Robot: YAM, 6 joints.
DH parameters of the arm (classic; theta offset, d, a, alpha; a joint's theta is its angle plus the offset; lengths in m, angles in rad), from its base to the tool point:
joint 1: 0 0.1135 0.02 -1.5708
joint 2: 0 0 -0.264 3.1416
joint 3: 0.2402 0 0.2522 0
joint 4: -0.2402 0 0.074 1.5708
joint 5: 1.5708 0 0 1.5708
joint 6: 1.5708 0.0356 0 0
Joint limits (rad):
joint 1: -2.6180..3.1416
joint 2: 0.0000..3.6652
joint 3: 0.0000..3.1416
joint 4: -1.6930..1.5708
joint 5: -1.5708..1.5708
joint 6: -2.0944..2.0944
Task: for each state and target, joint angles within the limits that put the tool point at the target. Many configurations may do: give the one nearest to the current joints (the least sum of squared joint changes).
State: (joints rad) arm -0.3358 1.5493 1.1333 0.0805 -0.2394 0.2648
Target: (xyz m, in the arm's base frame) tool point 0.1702 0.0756 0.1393
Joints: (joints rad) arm 0.3436 1.1611 0.4155 -0.3359 -0.3993 0.2648
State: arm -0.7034 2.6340 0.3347 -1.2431 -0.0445 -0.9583
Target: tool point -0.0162 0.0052 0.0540
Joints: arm -0.6313 2.8758 0.2195 -0.8455 0.1512 -0.9583
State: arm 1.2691 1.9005 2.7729 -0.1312 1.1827 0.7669
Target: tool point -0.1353 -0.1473 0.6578
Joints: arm 0.6501 1.2606 3.1416 -0.2541 1.4564 0.7669
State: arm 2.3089 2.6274 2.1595 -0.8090 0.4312 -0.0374
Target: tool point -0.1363 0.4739 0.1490
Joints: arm 1.8834 2.4223 2.0408 -0.9549 0.4677 -0.0374
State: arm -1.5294 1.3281 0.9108 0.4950 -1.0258 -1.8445
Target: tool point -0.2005 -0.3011 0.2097
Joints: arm -2.2380 1.7128 0.9111 0.4705 -0.9428 -1.8445
